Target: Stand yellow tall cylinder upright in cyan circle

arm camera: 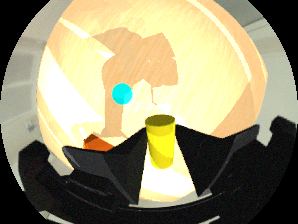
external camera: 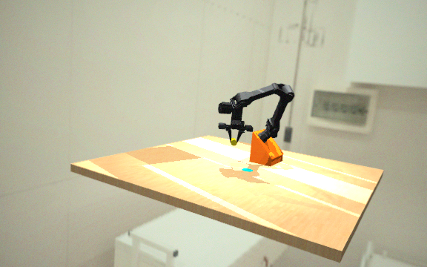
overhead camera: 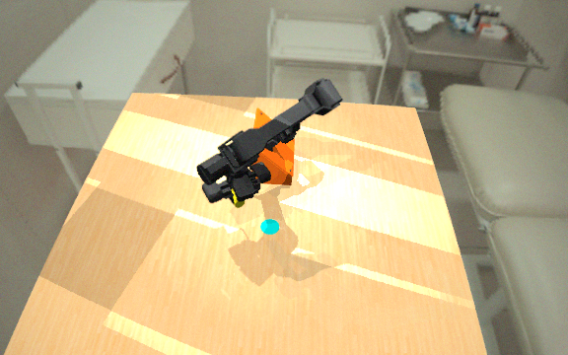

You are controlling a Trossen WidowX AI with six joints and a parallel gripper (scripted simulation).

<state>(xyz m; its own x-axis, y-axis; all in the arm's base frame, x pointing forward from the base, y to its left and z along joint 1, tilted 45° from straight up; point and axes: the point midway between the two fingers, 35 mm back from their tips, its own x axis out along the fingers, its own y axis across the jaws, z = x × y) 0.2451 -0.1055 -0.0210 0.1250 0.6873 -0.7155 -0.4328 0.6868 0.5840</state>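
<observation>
My gripper tip is now 20 mm past the yellow cylinder and 10 mm to the left of it. Also, from my gripper tip: cyan circle (140 mm below, 90 mm to the left).
</observation>
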